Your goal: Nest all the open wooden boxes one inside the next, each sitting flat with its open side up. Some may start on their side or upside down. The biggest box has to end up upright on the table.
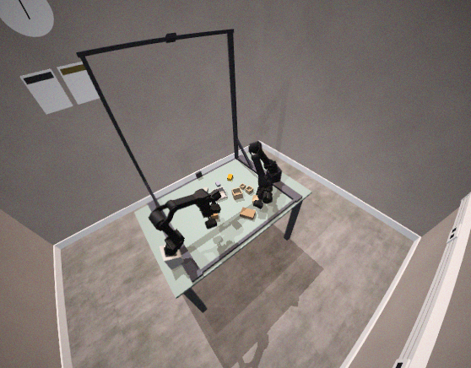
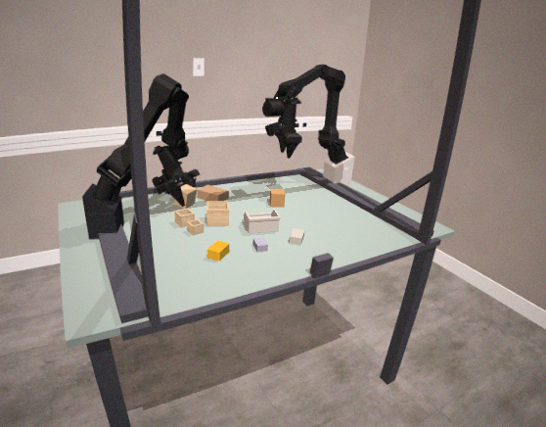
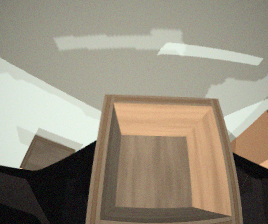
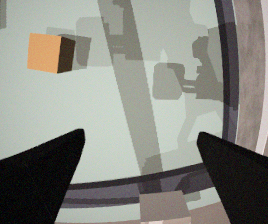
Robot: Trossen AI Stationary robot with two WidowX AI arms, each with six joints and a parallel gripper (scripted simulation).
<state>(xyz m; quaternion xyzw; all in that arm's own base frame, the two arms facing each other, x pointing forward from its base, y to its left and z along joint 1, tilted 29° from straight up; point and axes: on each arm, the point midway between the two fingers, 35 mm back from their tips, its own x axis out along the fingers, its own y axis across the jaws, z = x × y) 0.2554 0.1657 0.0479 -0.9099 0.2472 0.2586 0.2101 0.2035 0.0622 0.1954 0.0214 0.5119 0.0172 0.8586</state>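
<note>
My left hand is 120 mm to the left of the flat brown box, 30 mm above it and 20 mm short of it. The rest, counted from my left hand: cream block 400 mm behind, 190 mm to the right, 30 mm below; then orange cube 300 mm to the right, 140 mm behind, 20 mm below; then purple block 380 mm behind, 70 mm to the right, 40 mm below.
</note>
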